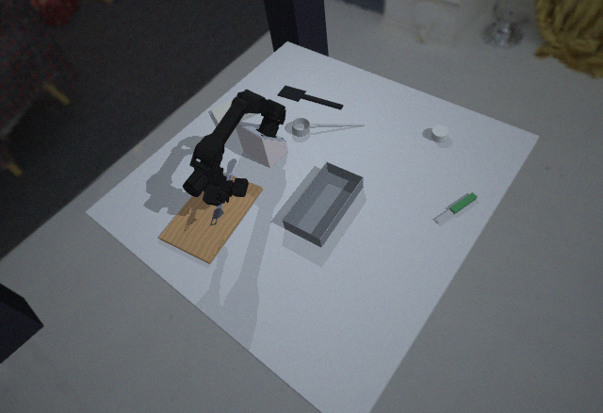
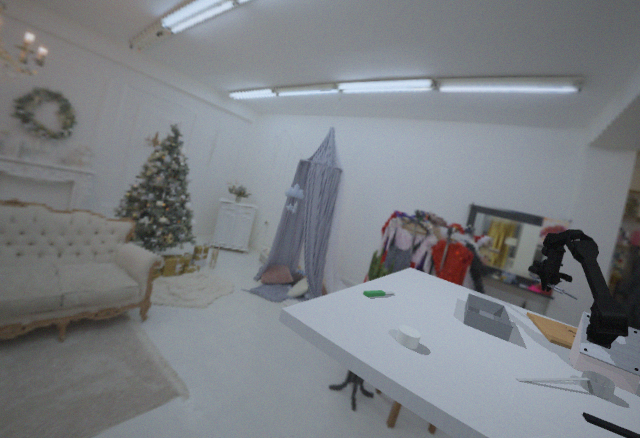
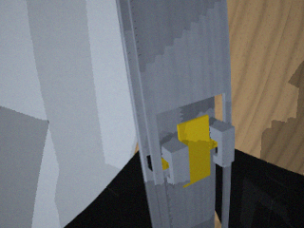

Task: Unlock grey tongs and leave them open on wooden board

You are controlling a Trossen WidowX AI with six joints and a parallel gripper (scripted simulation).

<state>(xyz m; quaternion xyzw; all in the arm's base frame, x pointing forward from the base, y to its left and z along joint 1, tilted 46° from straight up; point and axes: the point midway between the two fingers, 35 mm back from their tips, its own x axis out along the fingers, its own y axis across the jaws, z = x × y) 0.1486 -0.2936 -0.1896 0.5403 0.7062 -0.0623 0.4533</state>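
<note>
Right now my gripper tip is 12 cm past the wooden board, 1 cm to the left of it and 16 cm above it. From my gripper tip the other things lie so: yellow lock piece (1 cm ahead, 2 cm to the right, 4 cm above); then black spatula (26 cm behind, 69 cm to the left, 17 cm below); then grey roasting tin (20 cm ahead, 27 cm to the left, 14 cm below).
</note>
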